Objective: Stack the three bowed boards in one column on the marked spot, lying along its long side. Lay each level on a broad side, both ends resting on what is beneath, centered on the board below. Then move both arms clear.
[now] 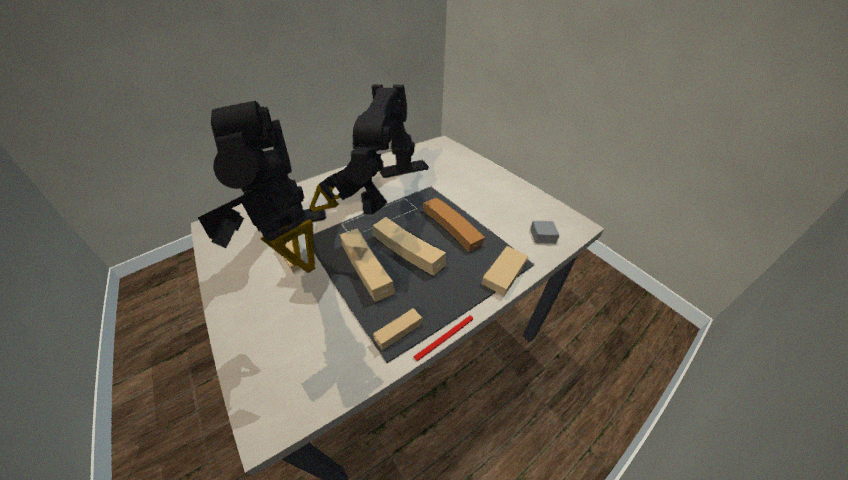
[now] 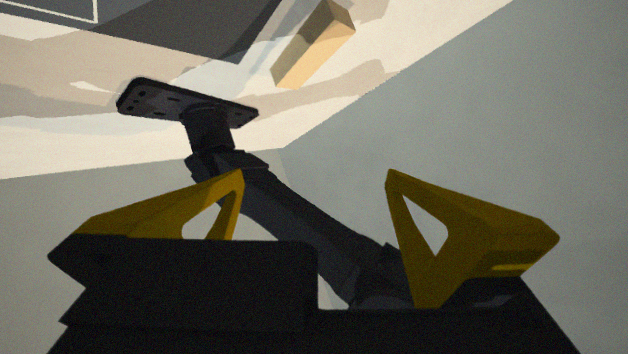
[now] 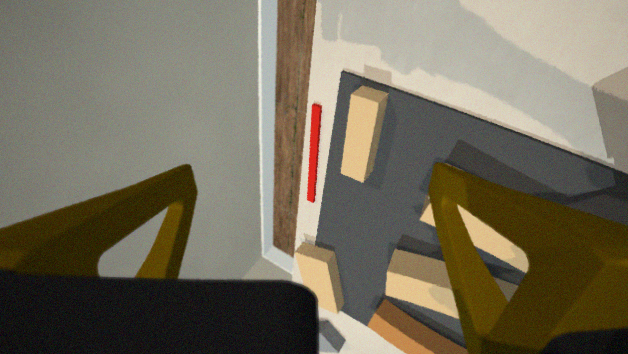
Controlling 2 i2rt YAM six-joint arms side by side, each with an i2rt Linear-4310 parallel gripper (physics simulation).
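Places are measured from the left arm's base along level axes (x ahead, y up, z right), in metres.
Pixels of known places: left gripper, between the fingertips: [image 1: 319, 204] [image 2: 314, 176]; right gripper, between the fingertips: [image 1: 304, 267] [image 3: 312, 177]; left arm's base, origin of its link: [image 1: 403, 169]; right arm's base, origin of its link: [image 2: 201, 108].
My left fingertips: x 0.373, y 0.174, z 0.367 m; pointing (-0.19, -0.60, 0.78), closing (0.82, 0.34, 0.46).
Ahead of a thing's pixels: the offset from my left fingertips to its top centre.
Two long pale bowed boards lie apart on the dark mat: one @[dx +0.118, dy -0.116, dz -0.081 m] [image 1: 365, 264] [image 3: 490, 240] at its left part, the other @[dx +0.096, dy -0.115, dz -0.214 m] [image 1: 410, 246] [image 3: 417, 290] near its middle. An orange-brown bowed board @[dx +0.045, dy -0.124, dz -0.381 m] [image 1: 453, 224] [image 3: 405, 330] lies toward the back right. The marked spot [image 1: 411, 204] [image 2: 96, 10], a thin white outline, is at the mat's back edge; no board lies inside it. My left gripper [image 1: 324, 199] [image 2: 314, 176] is open and empty, raised near the back of the mat. My right gripper [image 1: 302, 266] [image 3: 312, 177] is open and empty, above the table left of the mat.
Pale blocks lie at the mat's front left [image 1: 397, 328] [image 3: 362, 135] and front right [image 1: 504, 270] [image 3: 317, 280]; another block @[dx -0.013, dy -0.146, dz +0.120 m] [image 2: 315, 50] lies off the mat. A red stick @[dx +0.390, dy -0.168, dz -0.195 m] [image 1: 443, 337] [image 3: 314, 150] lies along the front edge. A grey block @[dx +0.187, dy -0.138, dz -0.646 m] [image 1: 544, 231] [image 3: 330, 336] is at the right.
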